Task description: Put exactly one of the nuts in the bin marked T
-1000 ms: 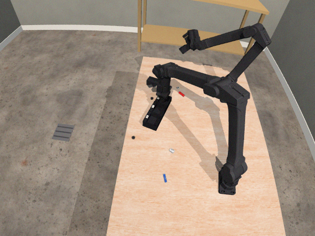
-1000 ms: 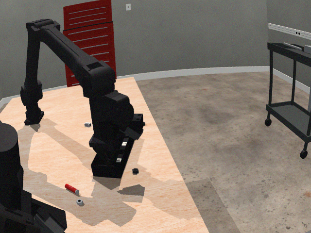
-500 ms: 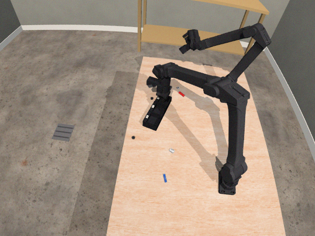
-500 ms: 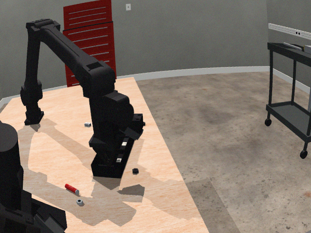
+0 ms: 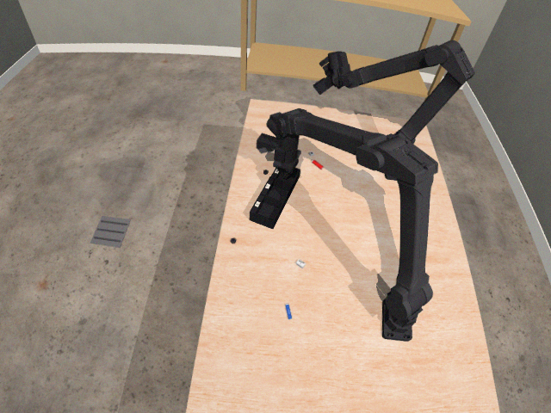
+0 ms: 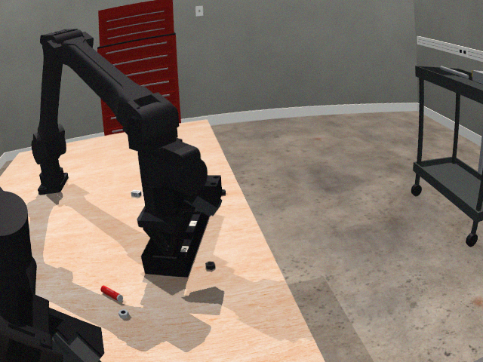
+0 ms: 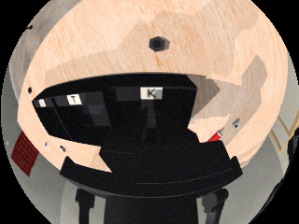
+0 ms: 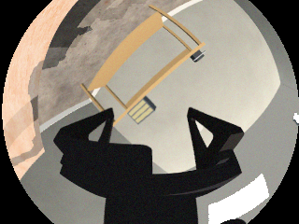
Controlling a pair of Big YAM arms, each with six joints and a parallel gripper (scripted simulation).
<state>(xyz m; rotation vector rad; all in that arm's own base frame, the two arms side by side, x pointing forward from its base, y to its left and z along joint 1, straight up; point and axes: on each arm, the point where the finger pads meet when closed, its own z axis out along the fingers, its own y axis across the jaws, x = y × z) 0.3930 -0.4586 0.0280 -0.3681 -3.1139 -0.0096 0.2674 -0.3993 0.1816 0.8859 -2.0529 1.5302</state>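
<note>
The black bin is 2 cm ahead of my left hand, 8 cm to the left of it and 1 cm below it. Round my left hand: grey nut 8 cm behind, 16 cm to the right, 2 cm below; blue cylinder 10 cm behind, 47 cm to the left, 2 cm below; red cylinder 11 cm behind, 11 cm to the right, 2 cm below.
</note>
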